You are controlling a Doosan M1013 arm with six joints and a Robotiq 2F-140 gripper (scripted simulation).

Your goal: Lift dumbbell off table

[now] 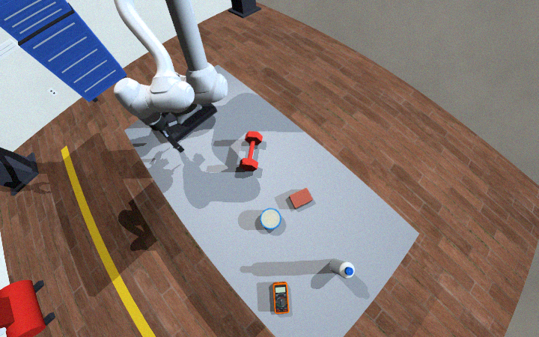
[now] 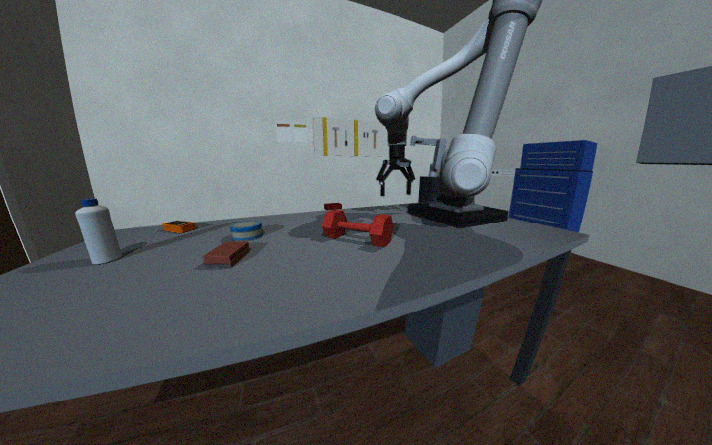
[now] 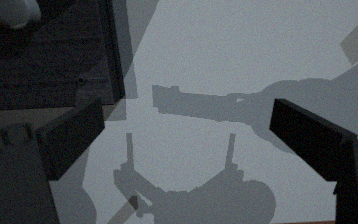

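The red dumbbell lies 320 mm ahead of my hand, 270 mm to the left of it and 60 mm below it. The rest, counted from my hand: brown block (680 mm ahead, 280 mm to the left, 90 mm below); then blue-rimmed round tin (650 mm ahead, 100 mm to the left, 80 mm below).
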